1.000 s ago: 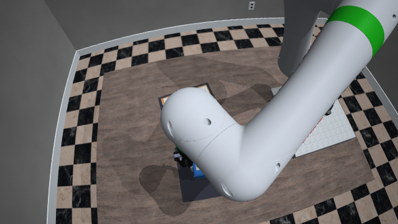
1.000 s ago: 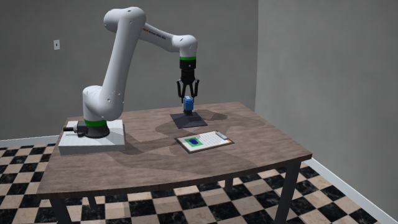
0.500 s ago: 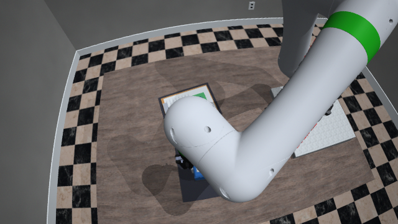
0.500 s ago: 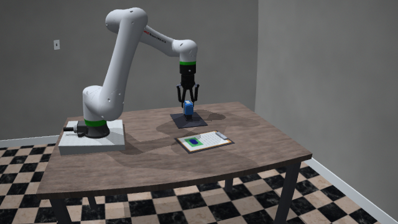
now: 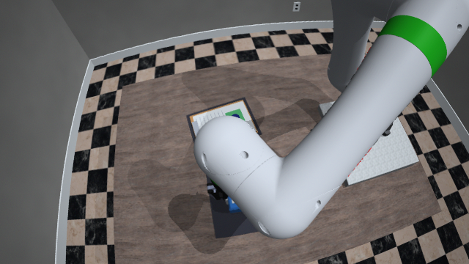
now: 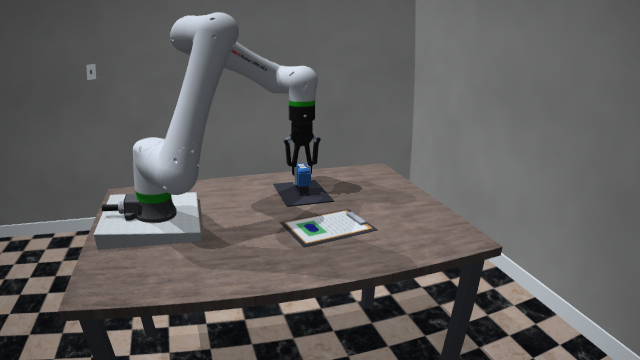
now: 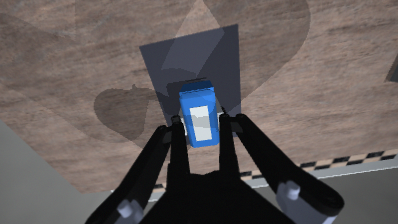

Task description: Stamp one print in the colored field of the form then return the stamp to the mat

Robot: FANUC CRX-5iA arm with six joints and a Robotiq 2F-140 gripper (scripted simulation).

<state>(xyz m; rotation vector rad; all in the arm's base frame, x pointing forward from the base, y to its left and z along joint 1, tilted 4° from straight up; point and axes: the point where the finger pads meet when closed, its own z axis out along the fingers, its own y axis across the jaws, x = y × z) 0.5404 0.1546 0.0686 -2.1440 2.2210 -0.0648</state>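
Right now my hand is 2 cm above the blue stamp. Also, from my hand: form 30 cm to the right, 6 cm below, 2 cm ahead; then mat 7 cm below.
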